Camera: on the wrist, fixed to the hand. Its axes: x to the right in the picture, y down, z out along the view.
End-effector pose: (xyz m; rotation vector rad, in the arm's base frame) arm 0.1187 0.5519 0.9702 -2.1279 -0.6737 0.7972
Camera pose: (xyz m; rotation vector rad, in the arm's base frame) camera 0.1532 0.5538 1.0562 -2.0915 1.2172 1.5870
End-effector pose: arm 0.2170 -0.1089 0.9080 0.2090 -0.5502 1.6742
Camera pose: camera 0.2893 -0.0743 0.8615 0.0254 0.5364 -2.9139
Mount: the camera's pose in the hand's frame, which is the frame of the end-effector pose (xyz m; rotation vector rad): -0.0033 -0.0620 -0.0688 0.2366 -0.0881 1.5628
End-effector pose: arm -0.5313 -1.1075 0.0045 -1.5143 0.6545 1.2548
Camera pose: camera -0.4522 -1.1510 0.0255 -0.5303 2.0096 2.1664
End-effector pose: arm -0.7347 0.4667 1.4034 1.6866 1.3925 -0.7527
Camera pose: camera -0.7991 0.5289 1.4275 2.2005 -0.3203 -0.0289
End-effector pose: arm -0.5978 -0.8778 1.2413 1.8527 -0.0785 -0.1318
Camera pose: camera -0.5929 -0.7944 1.2011 1.5334 -1.5733 0.9019
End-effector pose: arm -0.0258 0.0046 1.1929 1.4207 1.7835 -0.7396
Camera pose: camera -0.0986 0.0438 1.2346 2.2545 0.1359 -0.1052
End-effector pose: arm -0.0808 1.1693 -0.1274 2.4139 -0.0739 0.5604
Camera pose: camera -0.0978 1.2598 -0.1172 -2.0786 2.0362 -1.0703
